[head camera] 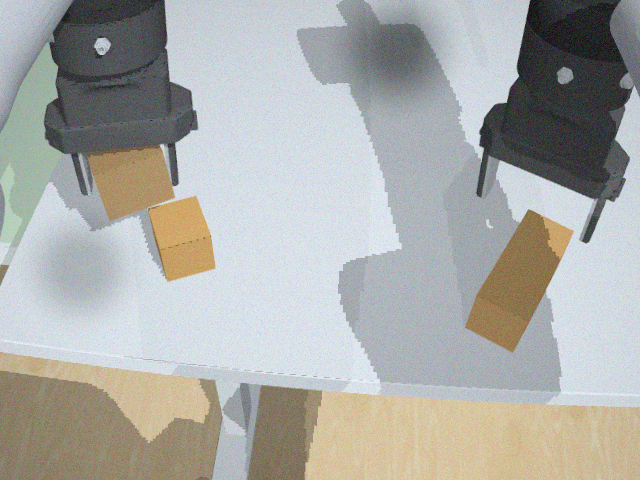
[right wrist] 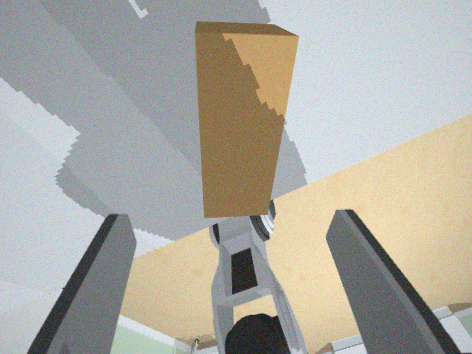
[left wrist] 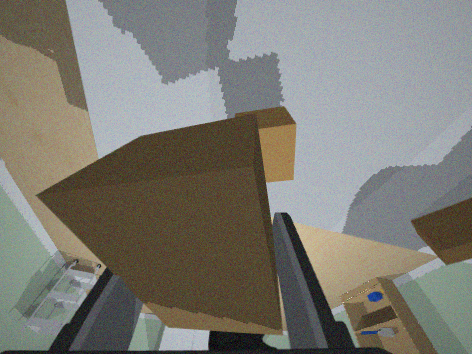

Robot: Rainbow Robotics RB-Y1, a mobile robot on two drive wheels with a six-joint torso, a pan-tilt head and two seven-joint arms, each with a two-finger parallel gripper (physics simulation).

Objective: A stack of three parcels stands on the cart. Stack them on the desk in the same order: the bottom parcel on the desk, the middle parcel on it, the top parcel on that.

Scene:
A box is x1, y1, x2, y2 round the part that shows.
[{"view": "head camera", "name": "my left gripper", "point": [130, 183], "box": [44, 0, 197, 194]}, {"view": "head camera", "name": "my right gripper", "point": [534, 213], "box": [476, 18, 633, 242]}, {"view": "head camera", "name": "brown cardboard parcel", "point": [183, 239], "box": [148, 196, 215, 281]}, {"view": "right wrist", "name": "my right gripper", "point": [234, 226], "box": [27, 209, 471, 353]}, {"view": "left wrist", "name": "my left gripper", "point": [217, 222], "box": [0, 212, 391, 353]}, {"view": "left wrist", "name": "brown cardboard parcel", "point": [277, 129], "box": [235, 106, 295, 182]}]

